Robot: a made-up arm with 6 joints. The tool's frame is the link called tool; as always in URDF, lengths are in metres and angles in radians. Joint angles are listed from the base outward. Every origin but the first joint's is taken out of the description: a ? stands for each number. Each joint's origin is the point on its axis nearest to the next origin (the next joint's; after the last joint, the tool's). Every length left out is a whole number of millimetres.
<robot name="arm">
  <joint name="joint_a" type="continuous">
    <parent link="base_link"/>
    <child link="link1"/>
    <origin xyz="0 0 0.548"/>
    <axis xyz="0 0 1"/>
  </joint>
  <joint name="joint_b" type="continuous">
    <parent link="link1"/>
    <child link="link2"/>
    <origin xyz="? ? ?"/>
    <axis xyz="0 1 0"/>
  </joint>
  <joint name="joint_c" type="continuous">
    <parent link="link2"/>
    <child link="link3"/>
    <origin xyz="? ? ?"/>
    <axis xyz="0 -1 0"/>
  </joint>
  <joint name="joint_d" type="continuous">
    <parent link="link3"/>
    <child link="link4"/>
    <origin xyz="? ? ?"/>
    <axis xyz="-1 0 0"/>
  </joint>
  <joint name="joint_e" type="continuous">
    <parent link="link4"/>
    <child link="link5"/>
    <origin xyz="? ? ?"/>
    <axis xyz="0 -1 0"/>
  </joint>
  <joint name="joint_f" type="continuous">
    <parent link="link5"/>
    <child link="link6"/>
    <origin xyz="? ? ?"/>
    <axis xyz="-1 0 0"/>
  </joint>
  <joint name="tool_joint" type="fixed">
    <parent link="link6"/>
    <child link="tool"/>
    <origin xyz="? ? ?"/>
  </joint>
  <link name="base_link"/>
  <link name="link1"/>
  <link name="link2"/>
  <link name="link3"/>
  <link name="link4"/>
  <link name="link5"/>
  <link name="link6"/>
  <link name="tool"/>
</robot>
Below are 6 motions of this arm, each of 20 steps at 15 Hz.
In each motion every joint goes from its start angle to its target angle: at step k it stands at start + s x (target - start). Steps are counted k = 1, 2, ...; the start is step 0. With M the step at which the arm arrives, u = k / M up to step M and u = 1 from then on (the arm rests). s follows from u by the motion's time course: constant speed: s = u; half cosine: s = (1 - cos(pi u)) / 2; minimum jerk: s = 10 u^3 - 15 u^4 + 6 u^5.
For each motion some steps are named. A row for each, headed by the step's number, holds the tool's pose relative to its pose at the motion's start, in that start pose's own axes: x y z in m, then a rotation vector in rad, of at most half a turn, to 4 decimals.
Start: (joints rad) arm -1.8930 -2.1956 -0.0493 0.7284 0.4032 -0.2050
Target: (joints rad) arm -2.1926 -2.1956 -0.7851 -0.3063 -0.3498 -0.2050
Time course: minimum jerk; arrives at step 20
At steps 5, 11, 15, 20:
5: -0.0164 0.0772 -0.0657 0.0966 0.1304 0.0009
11: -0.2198 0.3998 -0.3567 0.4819 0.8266 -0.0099
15: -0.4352 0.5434 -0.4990 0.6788 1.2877 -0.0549
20: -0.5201 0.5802 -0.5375 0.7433 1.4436 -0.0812

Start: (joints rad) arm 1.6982 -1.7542 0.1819 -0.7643 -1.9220 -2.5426
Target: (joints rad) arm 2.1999 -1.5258 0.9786 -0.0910 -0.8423 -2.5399
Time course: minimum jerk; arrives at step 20
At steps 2, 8, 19, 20:
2: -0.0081 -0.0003 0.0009 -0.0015 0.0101 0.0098
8: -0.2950 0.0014 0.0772 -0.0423 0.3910 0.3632
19: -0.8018 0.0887 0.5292 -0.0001 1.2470 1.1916
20: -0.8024 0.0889 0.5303 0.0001 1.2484 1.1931

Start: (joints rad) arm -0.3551 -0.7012 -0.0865 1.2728 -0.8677 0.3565
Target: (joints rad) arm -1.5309 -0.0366 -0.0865 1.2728 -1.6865 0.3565
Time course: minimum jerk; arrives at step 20
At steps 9, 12, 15, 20:
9: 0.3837 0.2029 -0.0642 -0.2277 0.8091 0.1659
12: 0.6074 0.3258 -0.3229 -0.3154 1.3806 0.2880
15: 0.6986 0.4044 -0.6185 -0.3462 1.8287 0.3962
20: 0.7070 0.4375 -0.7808 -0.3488 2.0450 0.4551

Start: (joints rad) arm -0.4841 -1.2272 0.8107 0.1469 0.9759 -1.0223
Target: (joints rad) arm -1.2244 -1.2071 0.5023 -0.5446 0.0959 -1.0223
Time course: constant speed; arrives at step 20
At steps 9, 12, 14, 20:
9: -0.1577 0.1468 -0.3990 0.0910 0.3590 -0.4164
12: -0.2402 0.1829 -0.5069 0.0964 0.4783 -0.5617
14: -0.3013 0.2030 -0.5705 0.0936 0.5555 -0.6603
20: -0.5047 0.2434 -0.7189 0.0582 0.7676 -0.9627

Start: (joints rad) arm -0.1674 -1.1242 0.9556 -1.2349 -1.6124 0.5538
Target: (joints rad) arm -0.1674 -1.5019 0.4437 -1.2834 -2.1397 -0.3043
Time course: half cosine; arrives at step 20
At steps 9, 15, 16, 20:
9: -0.0067 0.0843 -0.0630 0.4102 0.2151 0.1149
15: -0.0076 0.1688 -0.1521 0.8124 0.4768 0.1630
16: -0.0073 0.1785 -0.1641 0.8581 0.5102 0.1636
20: -0.0065 0.1965 -0.1877 0.9423 0.5740 0.1617

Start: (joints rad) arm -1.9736 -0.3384 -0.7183 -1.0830 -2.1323 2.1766
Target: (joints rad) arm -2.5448 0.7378 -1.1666 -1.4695 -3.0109 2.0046
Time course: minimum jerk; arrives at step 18
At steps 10, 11, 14, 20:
10: 0.2244 0.3412 -0.5690 0.3796 -1.1930 -0.0445
11: 0.3034 0.4005 -0.6026 0.3681 -1.3981 -0.0749
14: 0.4975 0.5034 -0.6106 0.2604 -1.8499 -0.1663
20: 0.5638 0.5263 -0.5928 0.1970 -1.9981 -0.2055

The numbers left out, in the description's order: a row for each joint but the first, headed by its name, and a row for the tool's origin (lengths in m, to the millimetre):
joint_b: 0 0 0
joint_c: 0 0 0.869
joint_d: 1.16 0 0
joint_e: 0 -0.133 0
joint_f: 0 0 0
tool: 0 0 0

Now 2 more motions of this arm.
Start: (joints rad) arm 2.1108 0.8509 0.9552 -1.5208 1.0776 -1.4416
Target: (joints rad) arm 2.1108 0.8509 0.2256 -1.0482 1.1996 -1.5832
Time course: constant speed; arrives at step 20
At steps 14, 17, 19, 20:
14: -0.0849 0.1194 0.5634 -0.4927 0.0746 -0.0208
17: -0.1181 0.1760 0.6687 -0.5919 0.0960 -0.0489
19: -0.1426 0.2191 0.7345 -0.6562 0.1107 -0.0724
20: -0.1556 0.2422 0.7660 -0.6877 0.1180 -0.0855

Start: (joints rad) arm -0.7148 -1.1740 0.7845 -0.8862 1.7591 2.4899
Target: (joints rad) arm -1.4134 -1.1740 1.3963 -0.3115 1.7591 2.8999
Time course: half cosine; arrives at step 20
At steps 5, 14, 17, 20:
5: -0.0210 -0.1299 0.1005 0.0670 -0.0685 -0.1427
14: -0.3518 -0.8410 0.3294 0.4143 -0.2041 -0.7543
17: -0.4760 -1.0171 0.3125 0.5109 -0.1927 -0.8801
20: -0.5234 -1.0793 0.2988 0.5472 -0.1845 -0.9225

